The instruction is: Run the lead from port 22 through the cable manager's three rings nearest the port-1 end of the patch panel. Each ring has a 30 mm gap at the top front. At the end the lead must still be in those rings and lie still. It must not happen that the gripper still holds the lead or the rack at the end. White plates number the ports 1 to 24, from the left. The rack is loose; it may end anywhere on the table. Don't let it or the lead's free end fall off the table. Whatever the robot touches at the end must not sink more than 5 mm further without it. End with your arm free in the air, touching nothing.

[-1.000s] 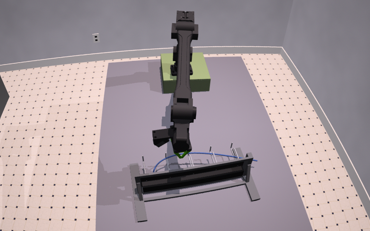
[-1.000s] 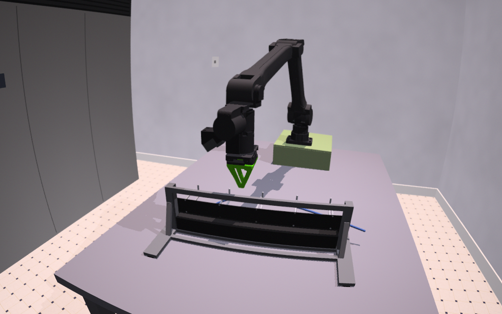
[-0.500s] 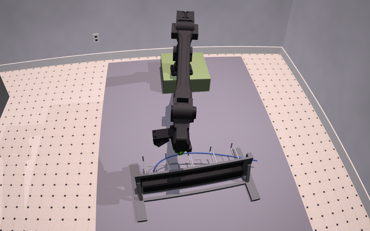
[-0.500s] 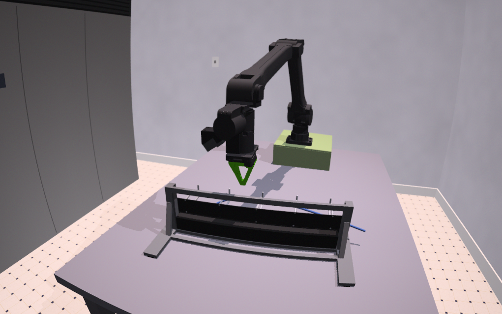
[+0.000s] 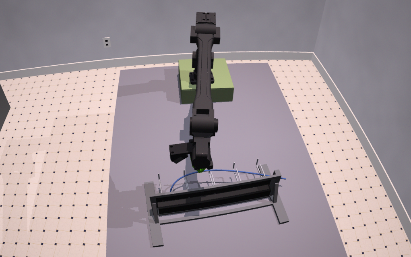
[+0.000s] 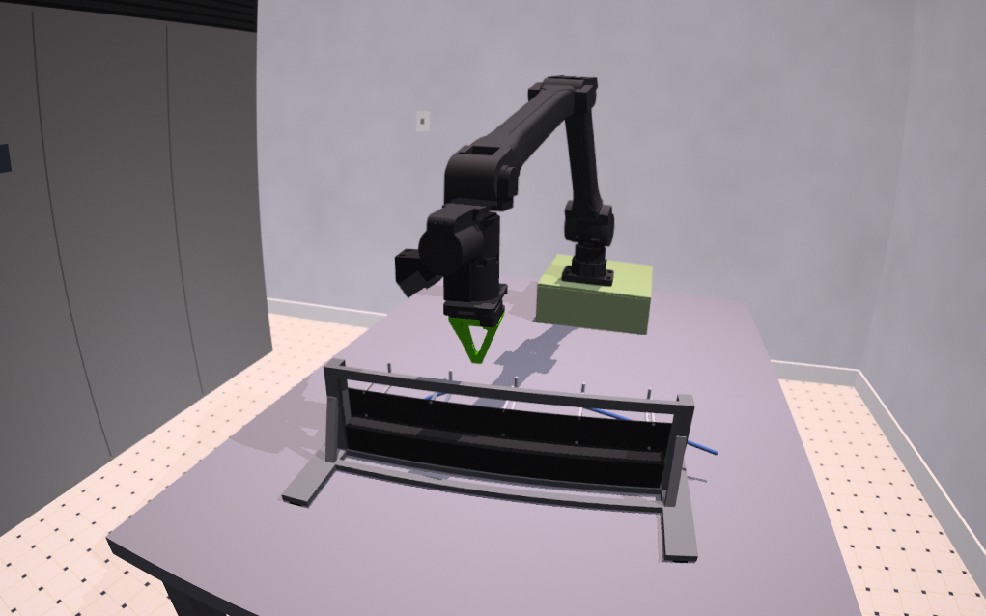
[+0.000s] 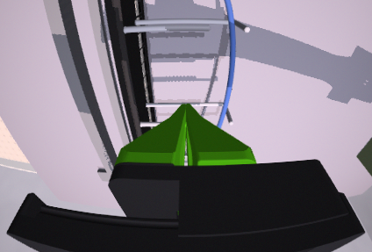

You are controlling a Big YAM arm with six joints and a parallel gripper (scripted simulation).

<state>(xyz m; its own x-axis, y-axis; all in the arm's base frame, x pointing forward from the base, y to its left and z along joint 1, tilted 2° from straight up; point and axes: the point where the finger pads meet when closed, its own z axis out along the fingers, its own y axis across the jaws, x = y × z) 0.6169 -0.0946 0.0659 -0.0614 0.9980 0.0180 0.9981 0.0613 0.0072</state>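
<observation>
Right now the rack is 8 cm below my hand, 6 cm ahead of it and 5 cm to the left of it.
</observation>
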